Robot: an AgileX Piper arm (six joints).
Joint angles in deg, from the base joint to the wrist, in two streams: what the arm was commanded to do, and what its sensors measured. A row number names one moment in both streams.
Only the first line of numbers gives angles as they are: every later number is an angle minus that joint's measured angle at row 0.
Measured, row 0:
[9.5 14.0 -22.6 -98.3 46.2 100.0]
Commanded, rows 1 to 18:
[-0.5 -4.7 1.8 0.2 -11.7 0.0]
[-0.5 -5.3 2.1 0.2 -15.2 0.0]
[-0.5 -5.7 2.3 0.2 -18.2 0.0]
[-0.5 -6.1 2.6 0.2 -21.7 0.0]
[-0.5 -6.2 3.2 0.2 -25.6 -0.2]
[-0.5 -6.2 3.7 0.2 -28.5 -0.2]
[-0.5 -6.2 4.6 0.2 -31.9 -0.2]
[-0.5 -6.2 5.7 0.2 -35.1 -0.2]
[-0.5 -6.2 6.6 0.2 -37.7 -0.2]
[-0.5 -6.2 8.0 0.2 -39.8 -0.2]
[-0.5 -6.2 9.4 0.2 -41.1 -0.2]
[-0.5 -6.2 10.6 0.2 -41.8 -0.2]
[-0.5 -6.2 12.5 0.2 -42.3 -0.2]
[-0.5 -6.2 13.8 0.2 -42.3 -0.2]
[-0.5 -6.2 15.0 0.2 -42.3 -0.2]
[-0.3 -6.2 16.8 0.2 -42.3 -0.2]
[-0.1 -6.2 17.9 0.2 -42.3 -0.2]
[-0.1 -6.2 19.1 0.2 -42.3 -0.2]
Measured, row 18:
[-0.2 -5.9 14.4 0.4 -41.2 0.0]
